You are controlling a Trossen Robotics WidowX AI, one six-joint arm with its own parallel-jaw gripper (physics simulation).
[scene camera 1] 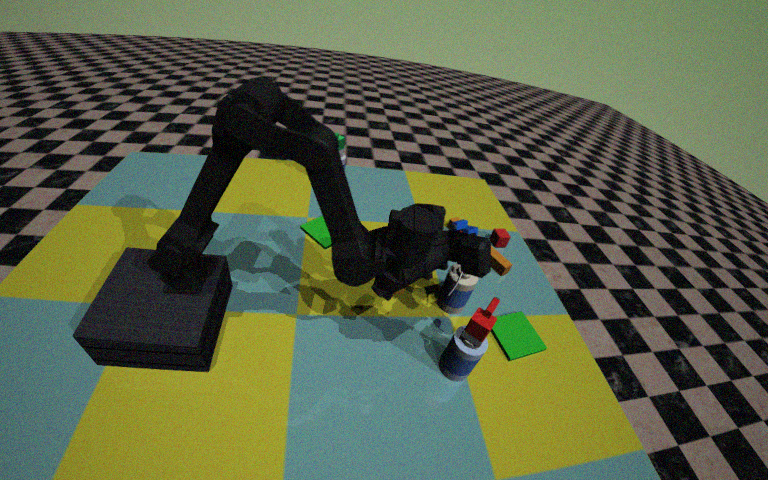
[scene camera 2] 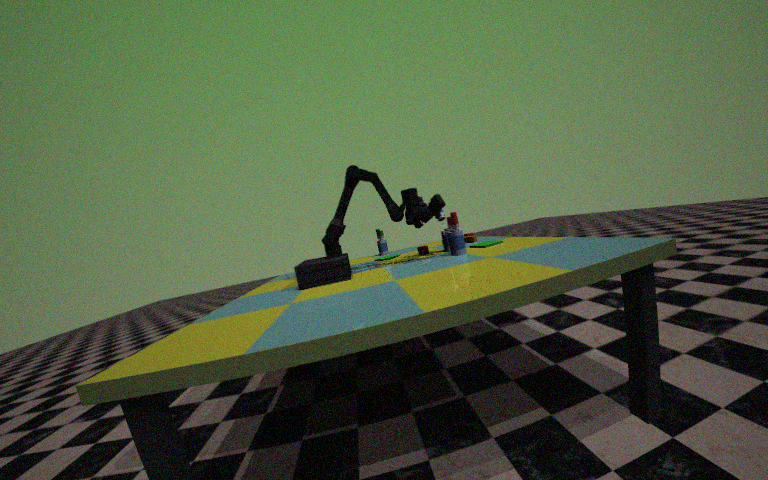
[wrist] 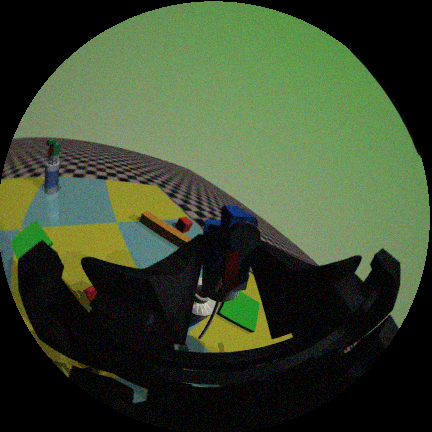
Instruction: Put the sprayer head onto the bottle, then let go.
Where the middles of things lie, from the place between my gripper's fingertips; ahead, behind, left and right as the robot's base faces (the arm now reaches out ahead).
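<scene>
The blue sprayer head (wrist: pixel 227 245) is what I see, 1 cm below my hand, and it is also 1 cm behind it and 1 cm to the right of it.
</scene>
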